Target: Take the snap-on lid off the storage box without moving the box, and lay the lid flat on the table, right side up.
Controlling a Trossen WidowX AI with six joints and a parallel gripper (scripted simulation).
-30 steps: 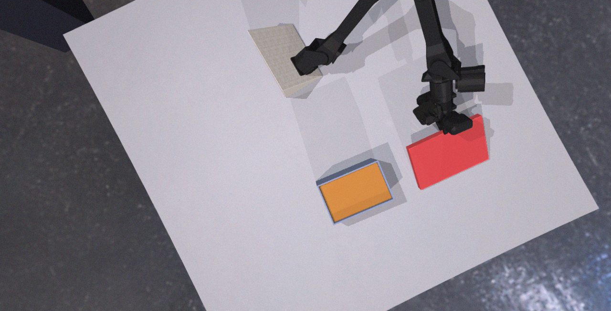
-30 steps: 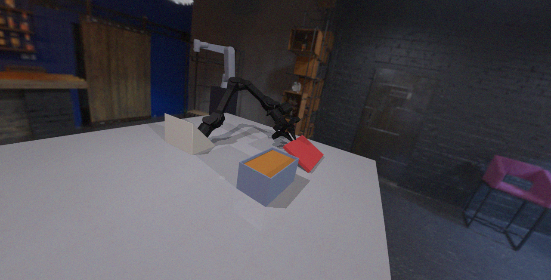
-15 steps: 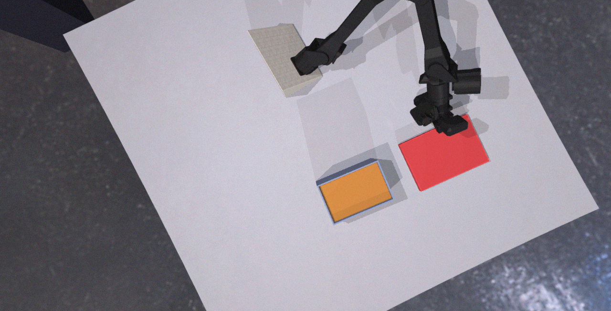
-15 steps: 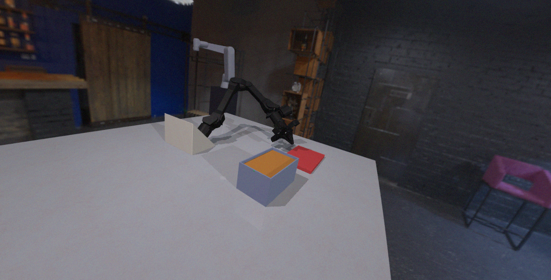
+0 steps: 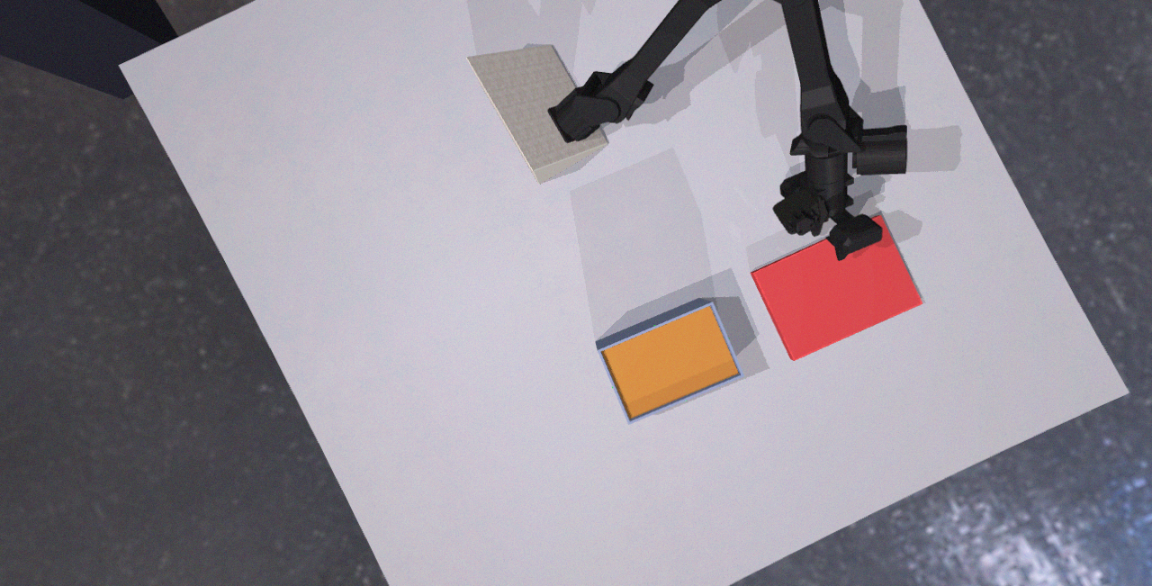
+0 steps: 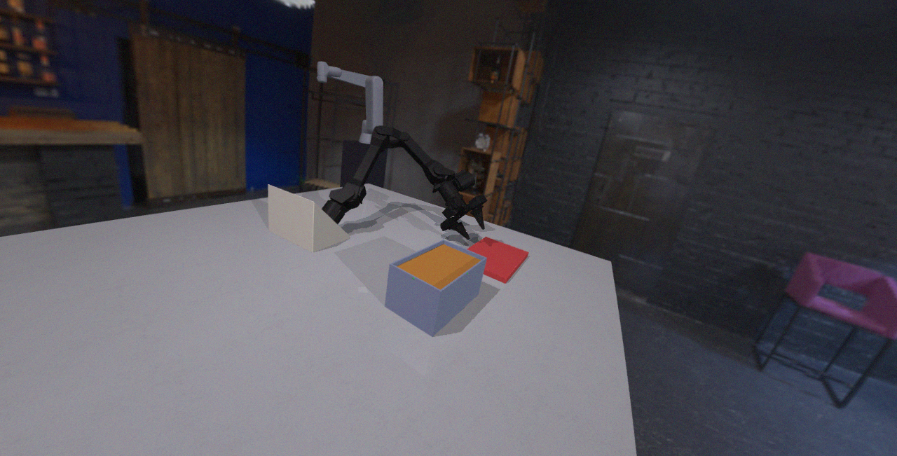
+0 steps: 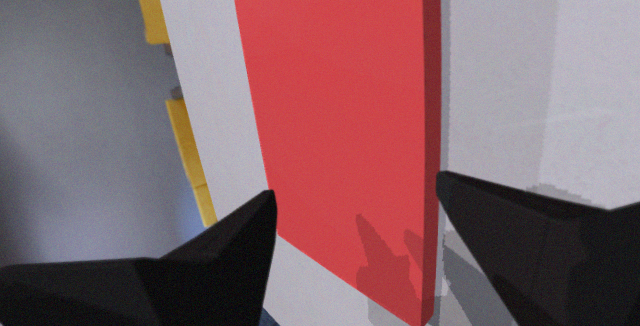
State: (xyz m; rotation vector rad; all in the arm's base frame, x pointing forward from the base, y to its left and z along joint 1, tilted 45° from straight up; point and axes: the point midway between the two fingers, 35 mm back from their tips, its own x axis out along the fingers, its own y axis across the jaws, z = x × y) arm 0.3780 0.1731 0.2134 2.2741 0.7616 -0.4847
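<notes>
The red lid is 8 cm ahead of my gripper tip, 5 cm below it and 1 cm to the right of it. Also, from my gripper tip: blue-grey storage box (33 cm to the right, 3 cm ahead, 1 cm below).
</notes>
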